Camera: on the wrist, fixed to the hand. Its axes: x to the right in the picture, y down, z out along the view.
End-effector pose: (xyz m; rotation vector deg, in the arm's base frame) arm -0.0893 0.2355 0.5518 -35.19 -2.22 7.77
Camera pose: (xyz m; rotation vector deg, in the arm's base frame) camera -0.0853 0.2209 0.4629 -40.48 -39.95 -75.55
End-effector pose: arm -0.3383 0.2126 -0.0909 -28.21 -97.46 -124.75
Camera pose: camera -0.3276 0.1245 -0.0748 -28.70 64.16 100.06
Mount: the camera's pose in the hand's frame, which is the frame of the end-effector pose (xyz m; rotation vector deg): 0.0023 0.0390 -0.0813 -16.04 -10.68 -87.97
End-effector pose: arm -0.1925 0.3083 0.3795 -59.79 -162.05 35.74
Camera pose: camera -0.1546 0.3651 0.4384 71.54 -159.74 5.97
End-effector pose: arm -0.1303 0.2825 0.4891 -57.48 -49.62 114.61
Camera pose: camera -0.0740 0.2840 0.4186 -2.97 -80.59 36.64
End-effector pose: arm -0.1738 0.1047 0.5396 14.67 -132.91 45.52
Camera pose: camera -0.1472 0.1850 0.5710 97.39 -91.45 -19.65
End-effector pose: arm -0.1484 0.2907 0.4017 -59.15 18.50 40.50
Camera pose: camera -0.1666 0.2336 0.3343 -64.87 -41.99 -32.59
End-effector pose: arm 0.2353 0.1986 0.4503 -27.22 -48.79 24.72
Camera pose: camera 0.2944 0.2134 0.3838 3.74 -69.43 -61.80
